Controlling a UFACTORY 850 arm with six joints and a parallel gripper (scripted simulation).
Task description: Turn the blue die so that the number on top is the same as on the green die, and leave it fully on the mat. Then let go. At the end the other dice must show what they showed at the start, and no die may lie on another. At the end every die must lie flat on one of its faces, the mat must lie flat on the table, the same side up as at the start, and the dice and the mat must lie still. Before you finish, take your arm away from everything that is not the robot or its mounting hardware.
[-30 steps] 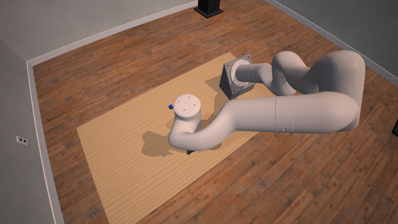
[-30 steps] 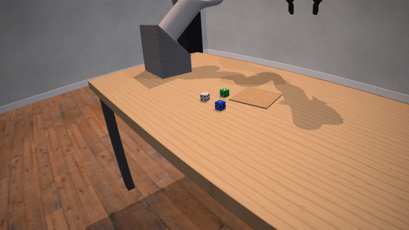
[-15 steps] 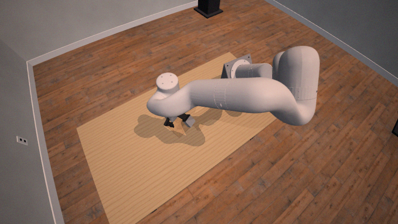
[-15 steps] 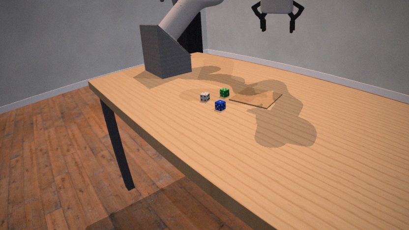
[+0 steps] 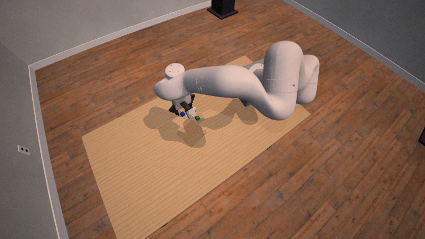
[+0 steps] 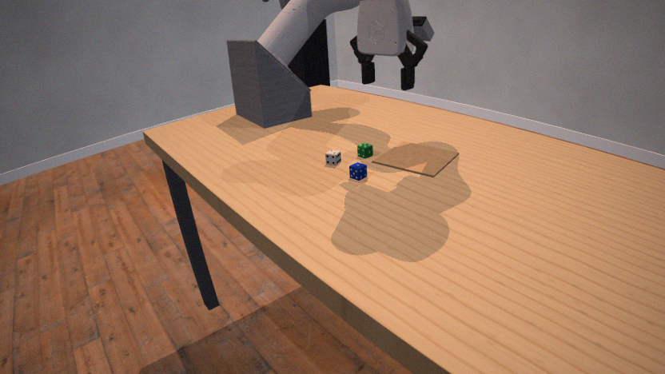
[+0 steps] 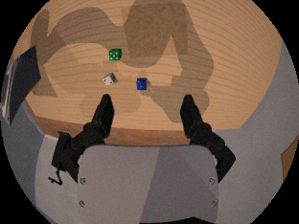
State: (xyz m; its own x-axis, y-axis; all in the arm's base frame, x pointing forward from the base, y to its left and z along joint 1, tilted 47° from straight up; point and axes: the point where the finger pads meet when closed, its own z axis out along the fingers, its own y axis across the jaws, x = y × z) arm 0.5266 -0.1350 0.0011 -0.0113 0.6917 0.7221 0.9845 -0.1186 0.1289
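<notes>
The blue die lies 160 mm below my hand, 70 mm to the right of it and 10 mm behind it. Also, from my hand: white die: 160 mm below, 100 mm behind, 50 mm to the right; then mat: 170 mm below, 80 mm to the left, 20 mm ahead; then green die: 160 mm below, 80 mm behind, 20 mm to the left.
</notes>
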